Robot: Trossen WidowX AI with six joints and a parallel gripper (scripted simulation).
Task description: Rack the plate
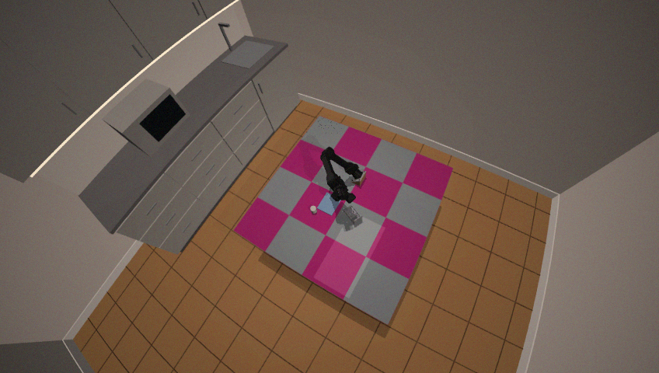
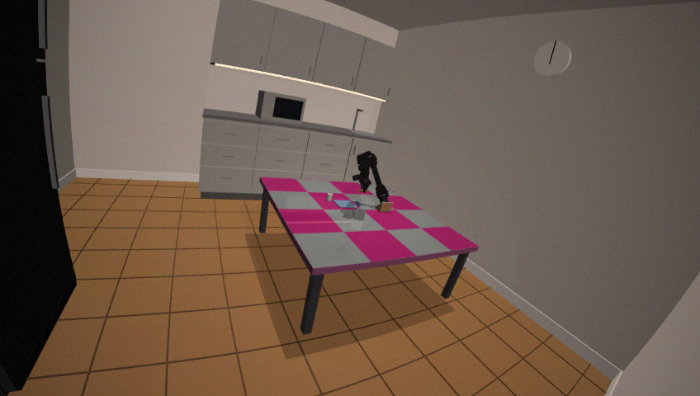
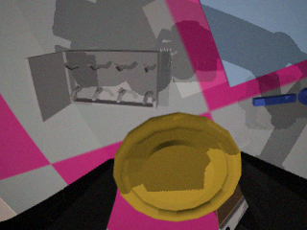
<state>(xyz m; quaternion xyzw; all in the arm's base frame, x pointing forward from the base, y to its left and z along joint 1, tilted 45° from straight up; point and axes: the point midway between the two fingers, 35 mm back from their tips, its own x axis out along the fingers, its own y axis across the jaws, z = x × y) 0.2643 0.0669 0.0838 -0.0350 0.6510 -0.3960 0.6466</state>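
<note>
The dish rack is 6 cm ahead of my gripper tip, 7 cm to the left of it and 13 cm below it. Also, from my gripper tip: yellow plate (1 cm above); then blue mat (4 cm ahead, 13 cm to the right, 15 cm below); then blue spoon (8 cm behind, 12 cm to the right, 15 cm below).
</note>
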